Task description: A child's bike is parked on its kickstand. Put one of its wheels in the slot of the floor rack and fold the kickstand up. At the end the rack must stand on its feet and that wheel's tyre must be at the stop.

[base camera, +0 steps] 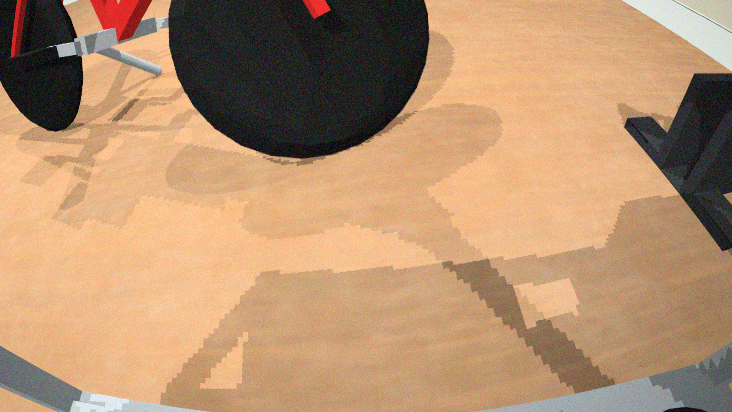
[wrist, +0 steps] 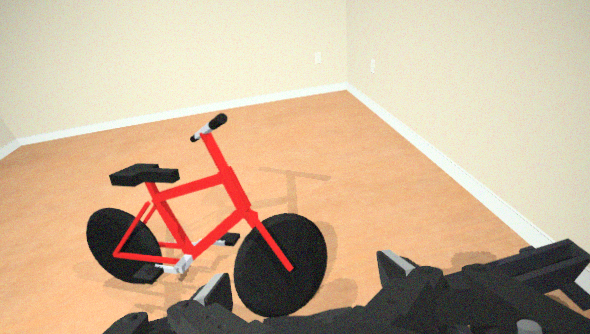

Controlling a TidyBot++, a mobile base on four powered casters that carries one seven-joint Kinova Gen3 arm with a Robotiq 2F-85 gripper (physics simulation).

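Places are measured from the arm's base along level axes (x ahead, y left, z up), in metres.
Pixels of known places: gripper, between the fingertips: (wrist: 304, 278).
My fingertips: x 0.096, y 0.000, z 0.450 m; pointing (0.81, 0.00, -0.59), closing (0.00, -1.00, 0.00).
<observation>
For each thing: its top centre in the pictures, then the offset to it from my fingertips. "spot": a spot on its surface instead.
- red bike, a spot on its surface: (wrist: 192, 187) spot: dy +0.344, dx +0.636, dz -0.364 m
- grey kickstand, a spot on its surface: (base camera: 135, 62) spot: dy +0.541, dx +0.765, dz -0.778 m
- dark floor rack, centre of its top: (wrist: 518, 267) dy -0.711, dx +0.375, dz -0.686 m
- bike's handlebar, a spot on its surface: (wrist: 217, 121) spot: dy +0.159, dx +0.490, dz -0.088 m
- black saddle, a spot on its surface: (wrist: 145, 174) spot: dy +0.512, dx +0.690, dz -0.321 m
The red bike (wrist: 192, 187) stands upright on the floor. Its black front wheel (base camera: 302, 87) (wrist: 260, 270) is toward the rack, with floor between them. Its rear wheel (base camera: 46, 92) (wrist: 107, 235) is at the left. The grey kickstand (base camera: 135, 62) slants down and out below the cranks in the base view; I cannot make it out in the wrist view. The dark floor rack (base camera: 712, 97) (wrist: 545, 257) is at the right, partly cut off in the base view and partly behind my gripper in the wrist view. My gripper (wrist: 304, 278) is open and empty, its fingers apart in front of the bike.
The bike's handlebar (wrist: 217, 121) and black saddle (wrist: 145, 174) stick up above the frame. Cream walls with a white skirting board (wrist: 430, 147) meet in a corner behind the bike. The grey edge of my base (base camera: 35, 376) shows at the bottom of the base view.
</observation>
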